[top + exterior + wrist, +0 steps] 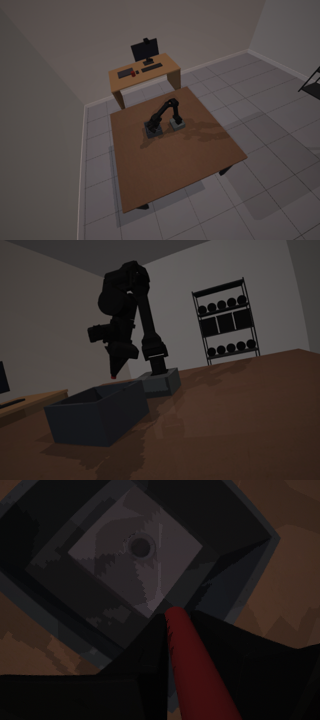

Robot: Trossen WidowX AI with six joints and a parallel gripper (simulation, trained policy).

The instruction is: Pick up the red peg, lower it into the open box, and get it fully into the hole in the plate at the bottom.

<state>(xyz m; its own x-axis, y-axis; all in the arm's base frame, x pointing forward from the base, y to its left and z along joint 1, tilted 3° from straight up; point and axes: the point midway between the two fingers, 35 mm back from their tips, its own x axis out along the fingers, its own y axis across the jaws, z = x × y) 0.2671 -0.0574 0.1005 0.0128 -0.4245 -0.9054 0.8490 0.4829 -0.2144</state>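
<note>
The red peg lies 30 mm above my gripper tip and 10 mm to the left of it. From my gripper tip the other things lie so: dark box 100 mm below, 50 mm to the right, 30 mm ahead; grey plate 90 mm below, 50 mm to the right, 30 mm ahead.
</note>
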